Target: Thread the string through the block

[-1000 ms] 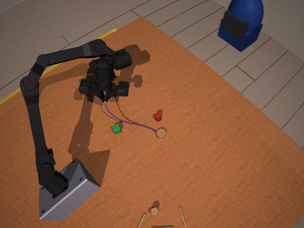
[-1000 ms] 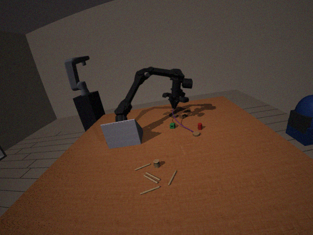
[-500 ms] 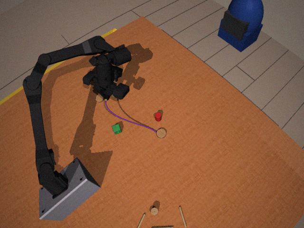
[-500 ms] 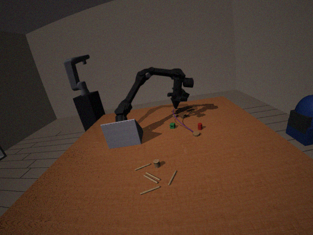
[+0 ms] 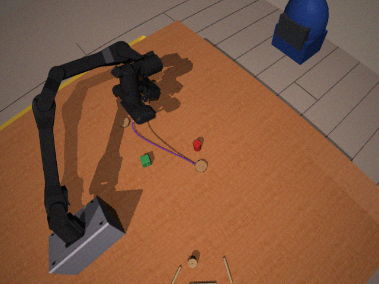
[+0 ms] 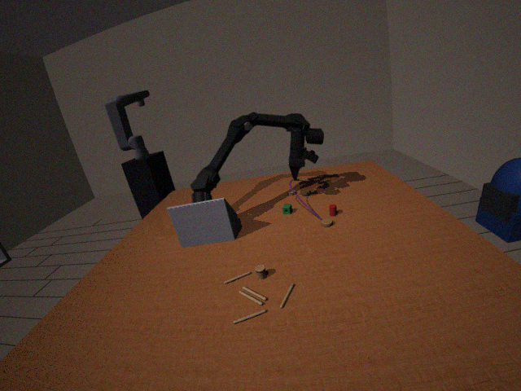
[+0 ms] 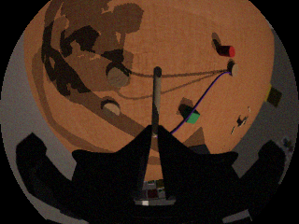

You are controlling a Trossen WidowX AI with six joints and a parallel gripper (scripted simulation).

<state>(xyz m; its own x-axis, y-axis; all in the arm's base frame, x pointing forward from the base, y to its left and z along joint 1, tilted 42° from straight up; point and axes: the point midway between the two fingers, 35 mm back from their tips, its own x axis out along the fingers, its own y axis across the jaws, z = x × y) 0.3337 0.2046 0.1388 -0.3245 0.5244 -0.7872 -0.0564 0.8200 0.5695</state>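
Right now the thin wooden stick is 1 cm ahead of my gripper tip. From my gripper tip the other things lie so: red cylinder: 13 cm ahead, 16 cm to the right, 8 cm below; then green block: 4 cm behind, 11 cm to the right, 8 cm below; then round wooden button: 10 cm ahead, 23 cm to the right, 9 cm below.
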